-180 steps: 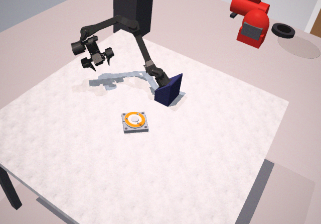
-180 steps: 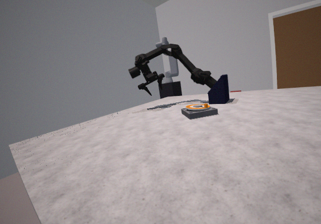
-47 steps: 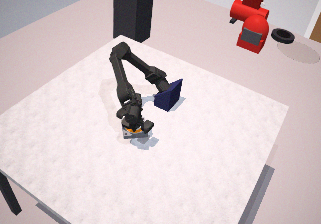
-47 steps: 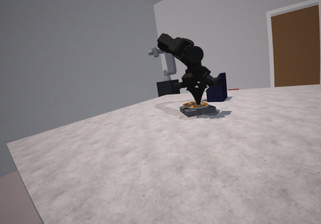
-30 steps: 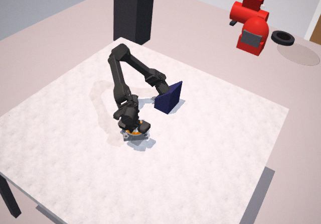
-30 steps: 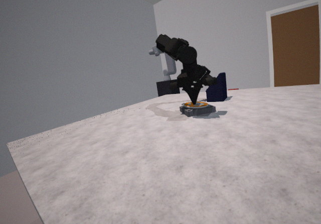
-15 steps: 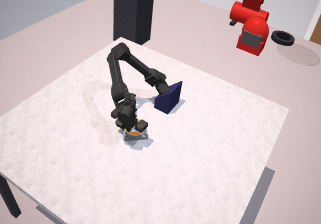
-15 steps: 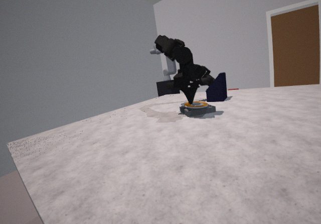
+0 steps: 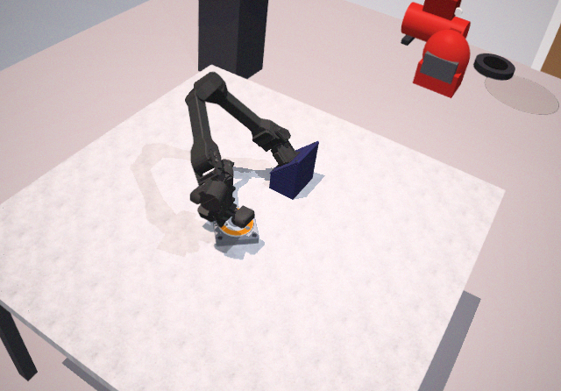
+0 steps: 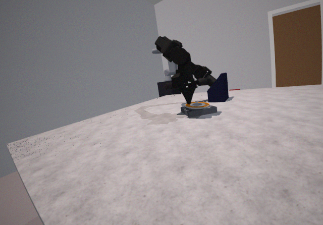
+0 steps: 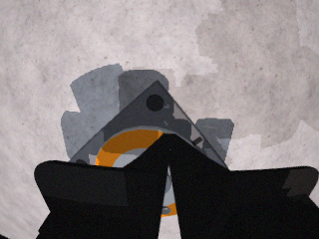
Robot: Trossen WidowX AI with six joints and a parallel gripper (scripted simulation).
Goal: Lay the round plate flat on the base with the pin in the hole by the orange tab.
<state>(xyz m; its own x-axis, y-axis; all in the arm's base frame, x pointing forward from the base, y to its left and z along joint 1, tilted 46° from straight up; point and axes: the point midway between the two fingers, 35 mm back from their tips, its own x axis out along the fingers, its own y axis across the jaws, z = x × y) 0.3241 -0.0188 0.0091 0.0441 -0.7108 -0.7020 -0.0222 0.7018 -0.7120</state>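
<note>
My gripper tip is now 3 cm past the plate and 1 cm above it. From my gripper tip the other things lie so: grey square base (5 cm behind, 1 cm to the left, 3 cm below).
</note>
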